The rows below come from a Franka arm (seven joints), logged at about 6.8 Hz.
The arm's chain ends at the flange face. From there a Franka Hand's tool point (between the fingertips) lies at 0.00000 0.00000 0.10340 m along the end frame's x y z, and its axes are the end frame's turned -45 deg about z.
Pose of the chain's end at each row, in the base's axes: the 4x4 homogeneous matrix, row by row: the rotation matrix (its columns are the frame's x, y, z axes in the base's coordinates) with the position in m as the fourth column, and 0 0 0 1 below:
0.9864 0.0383 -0.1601 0.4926; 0.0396 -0.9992 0.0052 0.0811; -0.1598 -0.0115 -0.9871 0.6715; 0 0 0 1
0.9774 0.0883 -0.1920 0.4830; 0.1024 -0.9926 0.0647 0.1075; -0.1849 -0.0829 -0.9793 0.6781; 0 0 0 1
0.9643 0.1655 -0.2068 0.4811; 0.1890 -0.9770 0.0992 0.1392; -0.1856 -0.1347 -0.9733 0.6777; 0 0 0 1
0.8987 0.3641 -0.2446 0.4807; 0.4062 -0.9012 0.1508 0.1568; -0.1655 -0.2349 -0.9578 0.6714; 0 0 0 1
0.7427 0.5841 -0.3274 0.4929; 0.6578 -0.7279 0.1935 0.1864; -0.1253 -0.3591 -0.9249 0.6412; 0 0 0 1
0.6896 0.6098 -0.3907 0.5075; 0.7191 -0.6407 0.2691 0.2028; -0.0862 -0.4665 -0.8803 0.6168; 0 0 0 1
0.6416 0.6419 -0.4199 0.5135; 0.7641 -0.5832 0.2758 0.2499; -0.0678 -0.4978 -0.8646 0.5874; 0 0 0 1
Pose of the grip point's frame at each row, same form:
0.6704 0.7246 -0.1601 0.4760; 0.7345 -0.6785 0.0052 0.0816; -0.1049 -0.1211 -0.9871 0.5694; 0 0 0 1
0.6287 0.7536 -0.1920 0.4631; 0.7743 -0.6295 0.0647 0.1142; -0.0721 -0.1894 -0.9793 0.5768; 0 0 0 1
0.5648 0.7989 -0.2068 0.4597; 0.8245 -0.5572 0.0992 0.1495; -0.0360 -0.2265 -0.9733 0.5771; 0 0 0 1
0.3780 0.8929 -0.2446 0.4554; 0.9245 -0.3500 0.1508 0.1724; 0.0491 -0.2831 -0.9578 0.5724; 0 0 0 1
0.1121 0.9382 -0.3274 0.4590; 0.9798 -0.0496 0.1935 0.2064; 0.1653 -0.3425 -0.9249 0.5456; 0 0 0 1
0.0564 0.9188 -0.3907 0.4671; 0.9615 0.0554 0.2691 0.2306; 0.2689 -0.3908 -0.8803 0.5258; 0 0 0 1
-0.0002 0.9076 -0.4199 0.4701; 0.9527 0.1279 0.2758 0.2784; 0.3041 -0.3999 -0.8646 0.4980; 0 0 0 1

